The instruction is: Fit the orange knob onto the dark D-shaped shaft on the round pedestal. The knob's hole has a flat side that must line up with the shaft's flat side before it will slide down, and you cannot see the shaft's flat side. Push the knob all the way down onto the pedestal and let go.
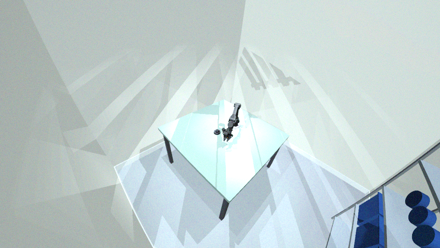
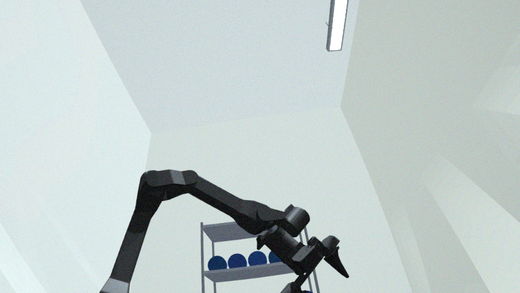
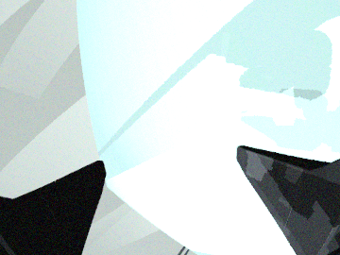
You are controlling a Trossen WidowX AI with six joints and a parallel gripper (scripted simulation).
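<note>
Now: gripper tip 17 cm past the orange knob, 12 cm to the left of it and 11 cm above it. From my gripper tip the other things lie so: round pedestal 12 cm behind, 28 cm to the right, 10 cm below.
</note>
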